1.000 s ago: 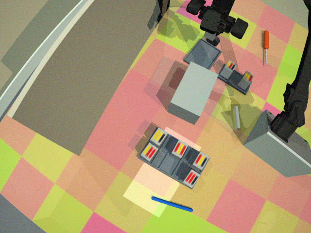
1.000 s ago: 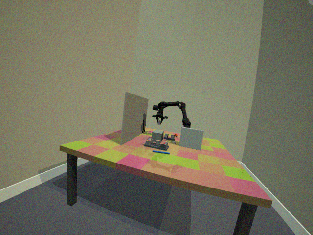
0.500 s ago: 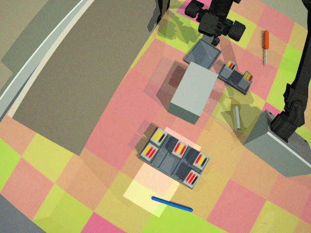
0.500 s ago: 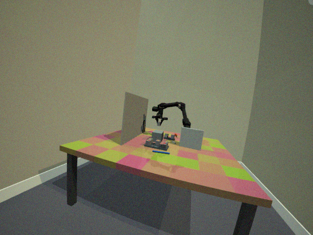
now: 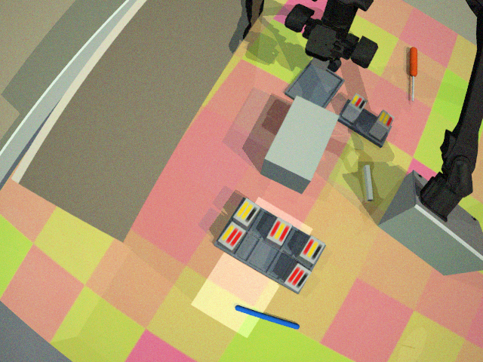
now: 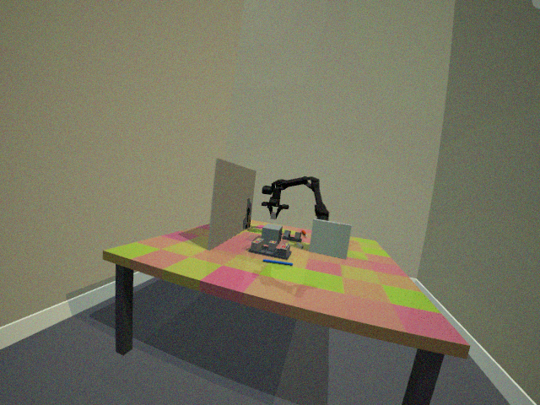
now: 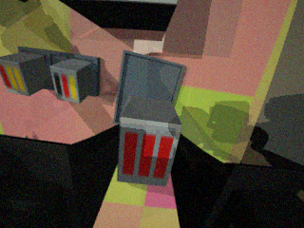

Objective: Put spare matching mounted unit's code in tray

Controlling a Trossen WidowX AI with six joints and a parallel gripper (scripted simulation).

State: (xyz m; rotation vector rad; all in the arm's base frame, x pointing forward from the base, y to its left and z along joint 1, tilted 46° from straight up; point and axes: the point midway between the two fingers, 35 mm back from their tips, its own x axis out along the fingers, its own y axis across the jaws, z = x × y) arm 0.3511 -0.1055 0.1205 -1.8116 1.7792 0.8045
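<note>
My gripper tip is now 130 mm above the grey tray and 10 mm past it. The rest, counted from my gripper tip: upright panel: 210 mm to the left, 190 mm ahead, 100 mm above; spare: 20 mm above; blue stick: 500 mm to the left, 210 mm behind, 120 mm below.
</note>
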